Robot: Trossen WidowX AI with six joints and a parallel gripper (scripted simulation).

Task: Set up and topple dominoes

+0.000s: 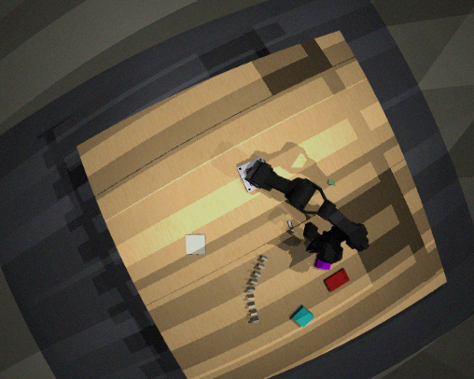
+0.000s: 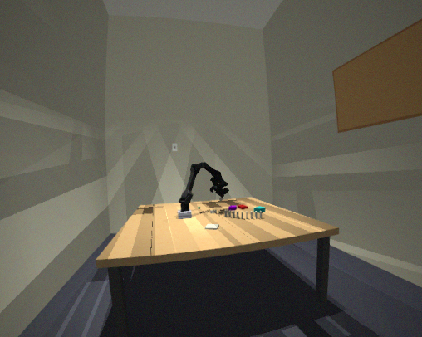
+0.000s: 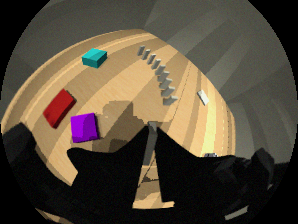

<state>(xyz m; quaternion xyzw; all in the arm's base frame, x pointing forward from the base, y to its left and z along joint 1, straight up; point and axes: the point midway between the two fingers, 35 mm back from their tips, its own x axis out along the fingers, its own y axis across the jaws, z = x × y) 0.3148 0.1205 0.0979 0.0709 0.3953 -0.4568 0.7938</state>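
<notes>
My gripper tip is 11 cm above the purple block, 9 cm short of it and 7 cm to the right of it. Also, from my gripper tip: cyan block: 29 cm ahead, 11 cm below, 7 cm to the right; red block: 19 cm ahead, 12 cm below, 11 cm to the left; small green cube: 21 cm behind, 19 cm to the left, 12 cm below.
</notes>
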